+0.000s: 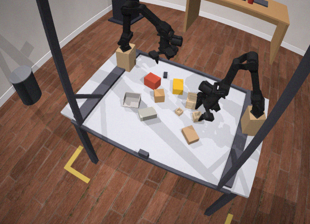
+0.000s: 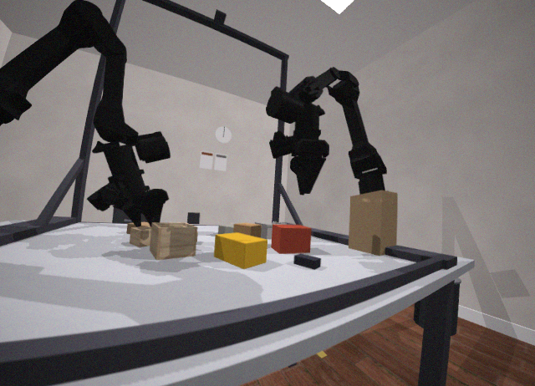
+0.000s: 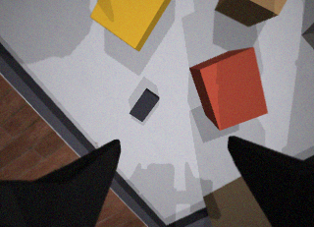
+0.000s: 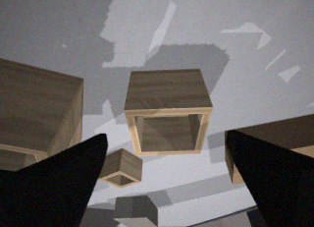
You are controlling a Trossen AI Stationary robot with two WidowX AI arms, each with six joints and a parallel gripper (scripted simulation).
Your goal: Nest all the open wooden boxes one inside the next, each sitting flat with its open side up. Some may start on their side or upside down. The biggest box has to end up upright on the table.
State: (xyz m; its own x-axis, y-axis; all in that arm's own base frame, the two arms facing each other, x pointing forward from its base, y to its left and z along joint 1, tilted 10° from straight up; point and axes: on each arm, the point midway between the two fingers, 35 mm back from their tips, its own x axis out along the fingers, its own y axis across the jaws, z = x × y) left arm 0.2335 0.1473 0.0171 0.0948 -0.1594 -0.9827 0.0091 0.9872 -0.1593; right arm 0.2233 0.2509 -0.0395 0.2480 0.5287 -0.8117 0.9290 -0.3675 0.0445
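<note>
My right gripper is now 140 mm past the flat tan block, 50 mm above it and 20 mm to the left of it. Round my right hand: red block (370 mm to the left, 70 mm ahead, 40 mm below); then tan cube (270 mm to the left, 40 mm below, 10 mm behind); then grey block (260 mm to the left, 160 mm behind, 50 mm below).
My left gripper is now 90 mm past the red block, 20 mm to the right of it and 150 mm above it. Also, from my left hand: tan cube (160 mm behind, 80 mm to the right, 150 mm below); then white tray (290 mm behind, 30 mm to the left, 160 mm below); then black block (40 mm ahead, 10 mm to the right, 170 mm below).
</note>
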